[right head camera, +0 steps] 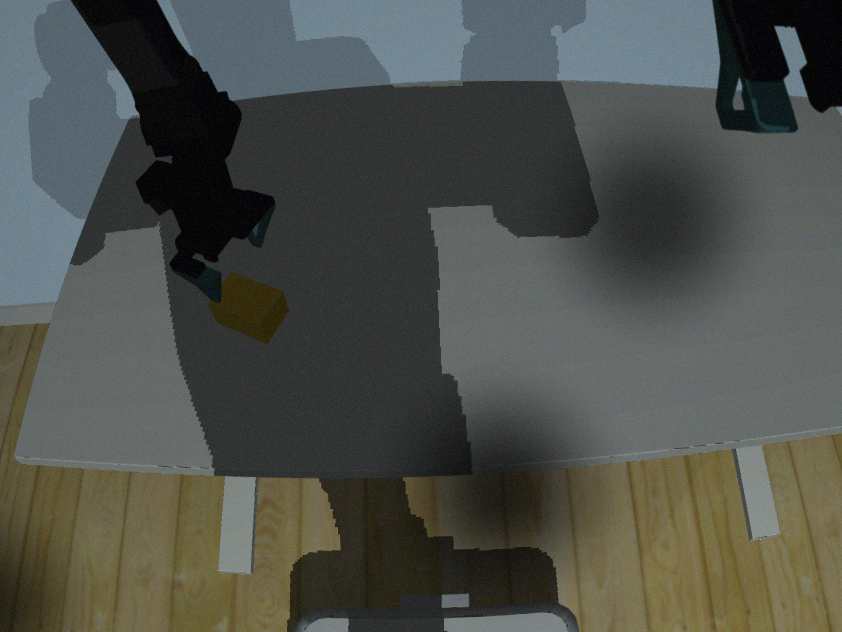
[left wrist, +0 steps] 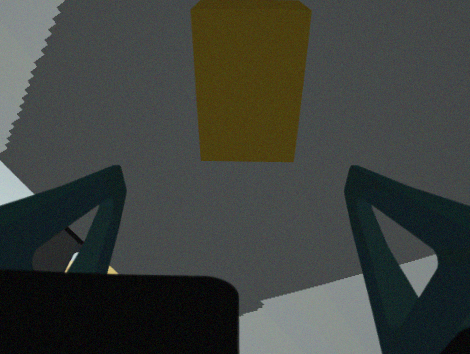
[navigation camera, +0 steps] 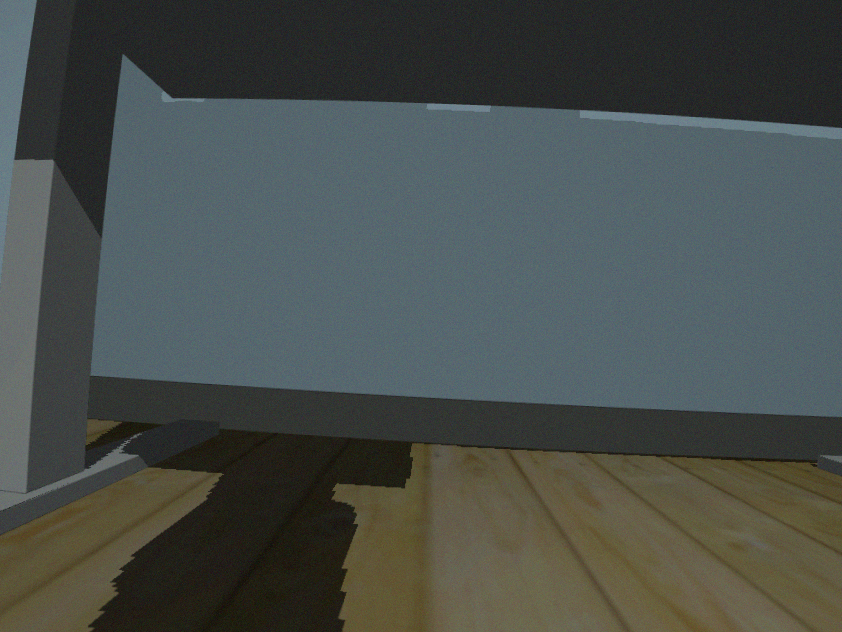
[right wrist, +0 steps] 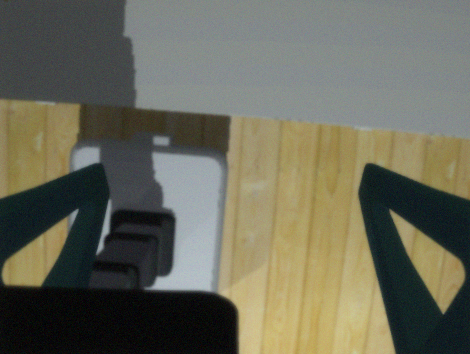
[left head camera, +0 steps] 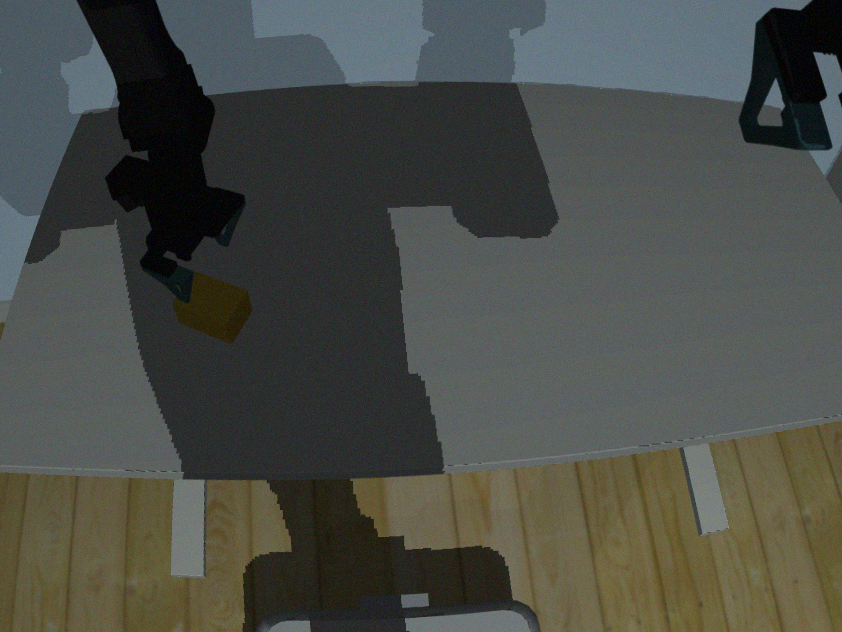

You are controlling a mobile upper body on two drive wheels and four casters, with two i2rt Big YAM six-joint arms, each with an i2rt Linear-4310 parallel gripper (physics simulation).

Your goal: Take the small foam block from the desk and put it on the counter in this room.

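Frame: origin at the left arm's base, x right, y ahead, z up, level; centimetres.
Seen in the pictures: left gripper, fingertip midpoint: (right head camera: 236,273) (left wrist: 235,178) (left head camera: 204,272); right gripper, fingertip midpoint: (right head camera: 794,115) (right wrist: 233,177) (left head camera: 805,130).
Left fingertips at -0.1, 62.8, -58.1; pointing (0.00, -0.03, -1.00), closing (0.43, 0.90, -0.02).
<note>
Offsets run from my left fingertips to a thing's top centre, as dx, dy, dz. "*": to the spot under its first point. Level surfaces: height alone.
The small foam block @(-0.7, +1.0, -6.4) (left head camera: 212,306) (right head camera: 246,306) (left wrist: 250,85) is yellow-brown and lies on the grey desk @(dz -10.9) (left head camera: 578,306) (right head camera: 612,340) in the shadowed part at the left. My left gripper (left head camera: 206,265) (right head camera: 236,265) (left wrist: 235,178) is open above the desk, close to the block. In the left wrist view the block lies ahead of the fingertips, roughly centred between them, and is not held. My right gripper (right wrist: 233,177) is open and holds nothing; in the head views it shows at the upper right. The counter cannot be made out in these views.
A pale blue wall (left head camera: 646,40) (navigation camera: 442,258) stands behind the desk. A grey desk leg @(* -20.8, +12.1, -60.3) (navigation camera: 40,306) stands at the left of the navigation view. My white base (left head camera: 462,622) (right wrist: 195,200) is on the wooden floor @(dz -82.9) (left head camera: 544,530) near the desk's front edge.
</note>
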